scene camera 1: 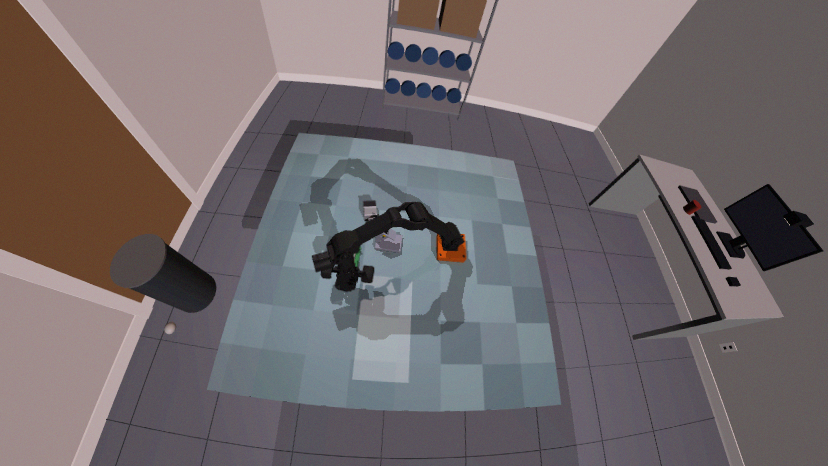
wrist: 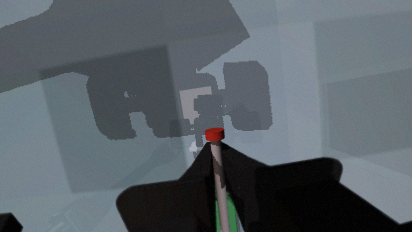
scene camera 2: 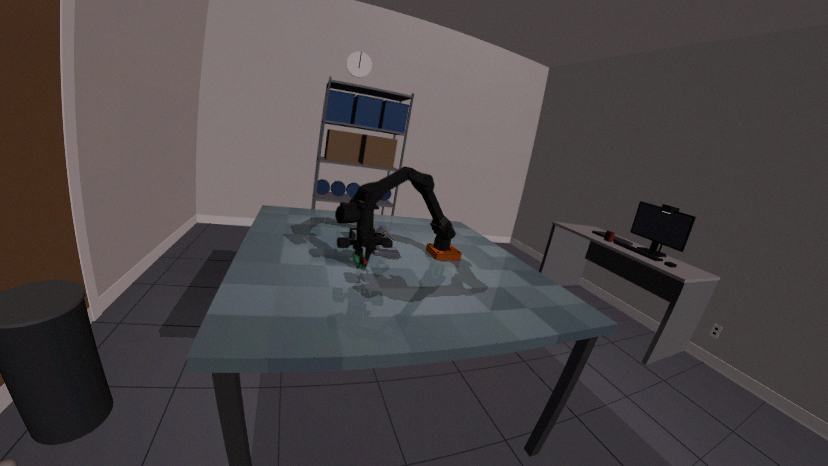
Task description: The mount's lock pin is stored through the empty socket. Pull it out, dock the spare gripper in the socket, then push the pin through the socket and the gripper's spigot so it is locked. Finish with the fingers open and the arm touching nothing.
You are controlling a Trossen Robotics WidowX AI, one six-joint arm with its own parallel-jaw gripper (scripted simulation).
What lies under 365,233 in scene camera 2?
My gripper.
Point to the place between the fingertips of my gripper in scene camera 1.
350,283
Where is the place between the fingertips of my gripper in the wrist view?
At 213,145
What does my gripper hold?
A lock pin.
